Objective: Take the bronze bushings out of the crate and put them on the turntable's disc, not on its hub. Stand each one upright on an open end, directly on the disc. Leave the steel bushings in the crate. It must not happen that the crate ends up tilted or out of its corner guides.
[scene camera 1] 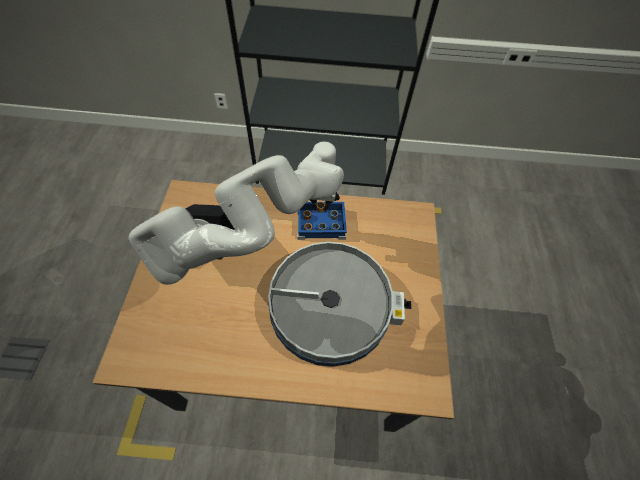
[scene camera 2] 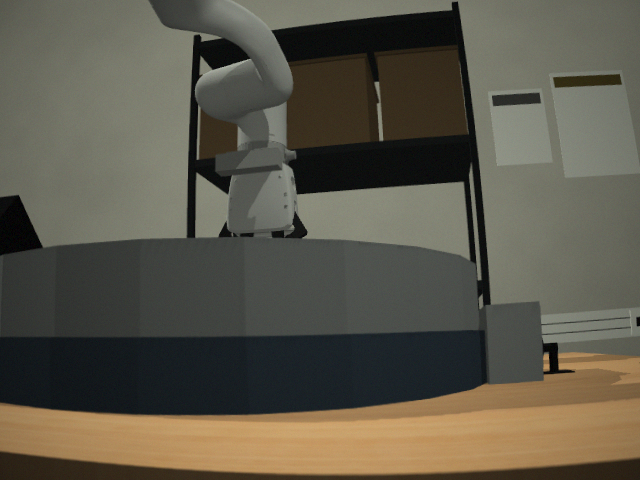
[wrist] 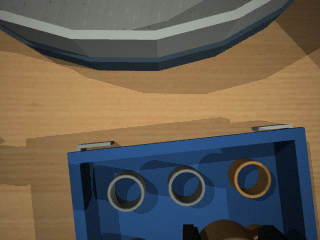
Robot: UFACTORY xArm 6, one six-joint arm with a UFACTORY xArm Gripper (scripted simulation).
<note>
I see a blue crate (scene camera 1: 316,217) and a bronze bushing (wrist: 263,183).
The blue crate is seen too in the wrist view (wrist: 282,151).
</note>
